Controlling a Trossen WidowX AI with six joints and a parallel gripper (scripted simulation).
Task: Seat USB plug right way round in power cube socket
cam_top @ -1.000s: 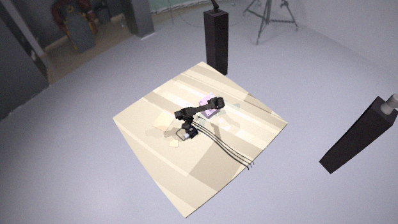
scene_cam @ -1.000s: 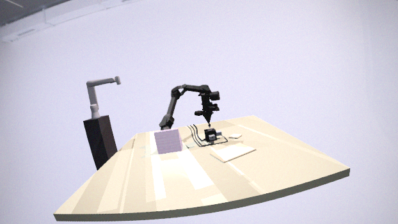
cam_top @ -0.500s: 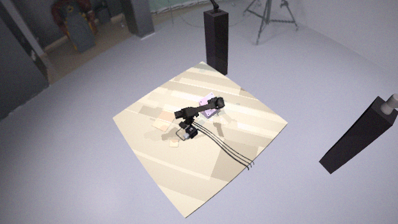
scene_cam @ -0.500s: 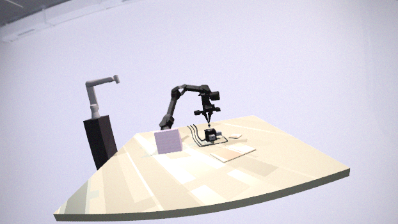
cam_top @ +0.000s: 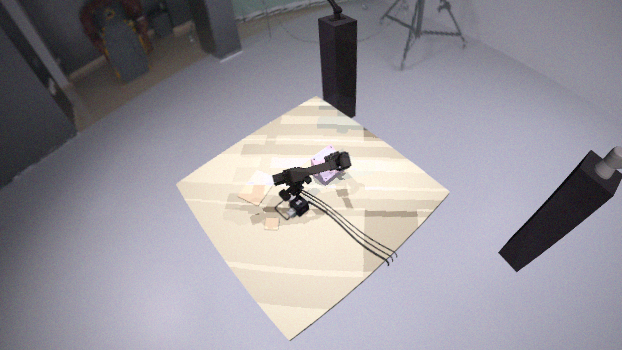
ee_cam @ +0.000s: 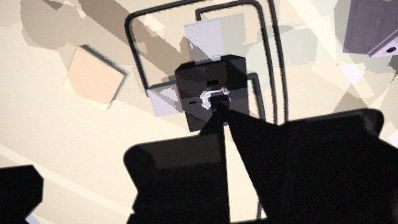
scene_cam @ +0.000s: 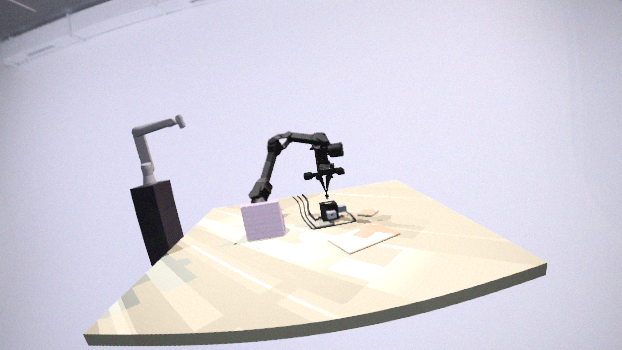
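My gripper tip is now 2 cm above the silver USB plug.
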